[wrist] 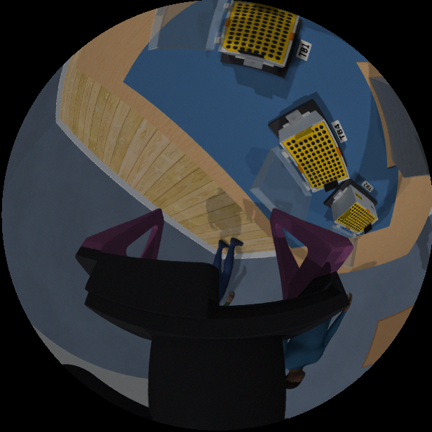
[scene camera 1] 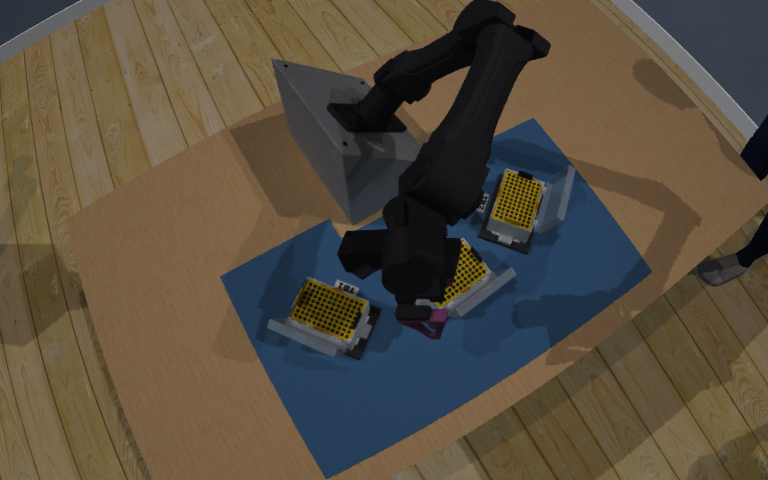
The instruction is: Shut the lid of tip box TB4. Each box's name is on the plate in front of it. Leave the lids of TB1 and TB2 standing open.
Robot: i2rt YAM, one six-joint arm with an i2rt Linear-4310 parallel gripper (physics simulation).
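Seen in the pictures: gripper, fingertip midpoint: (scene camera 1: 441,311); arm's base, link origin: (scene camera 1: 367,120).
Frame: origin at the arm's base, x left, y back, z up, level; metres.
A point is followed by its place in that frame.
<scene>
Tip box TB4 (scene camera 1: 466,275) @[x -0.036, y -0.329, z -0.089 m] (wrist: 315,156) stands in the middle with its yellow rack showing. Its clear lid (scene camera 1: 484,292) @[x -0.063, y -0.389, z -0.003 m] (wrist: 282,186) stands open on the side away from its name plate (wrist: 339,131). In the scene view the arm hides that plate and part of the box. Tip box TB1 (scene camera 1: 328,310) @[x -0.267, y -0.226, z -0.090 m] (wrist: 260,31) and tip box TB2 (scene camera 1: 517,200) @[x 0.148, y -0.278, z -0.090 m] (wrist: 356,216) have their lids open too. My gripper (wrist: 216,214) is open and empty, with purple fingers wide apart. In the scene view it hangs above the mat beside TB4, and one finger shows clearly.
The boxes stand on a blue mat (scene camera 1: 396,396) @[x -0.265, y -0.414, z -0.147 m] (wrist: 200,110) on a wooden table (scene camera 1: 169,186) @[x -0.384, y 0.252, z -0.150 m]. The grey arm base (scene camera 1: 317,135) @[x -0.109, y 0.000, z 0.047 m] stands behind the mat. The arm passes between the base and TB2. A person (wrist: 307,345) is beyond the table.
</scene>
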